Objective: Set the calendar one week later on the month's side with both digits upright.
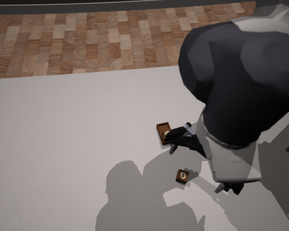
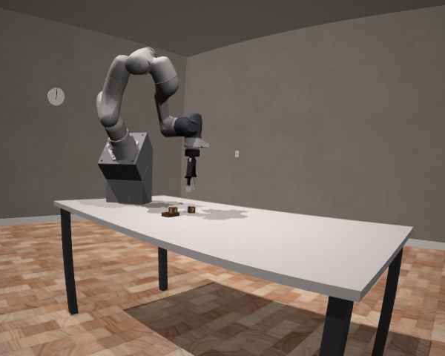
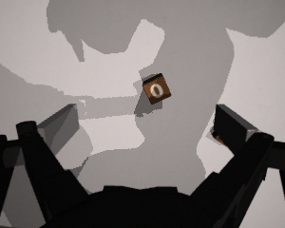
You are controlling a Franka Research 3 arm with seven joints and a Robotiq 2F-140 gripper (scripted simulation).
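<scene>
The cube is 10 mm ahead of my hand, 10 mm to the right of it and 110 mm below it.
</scene>
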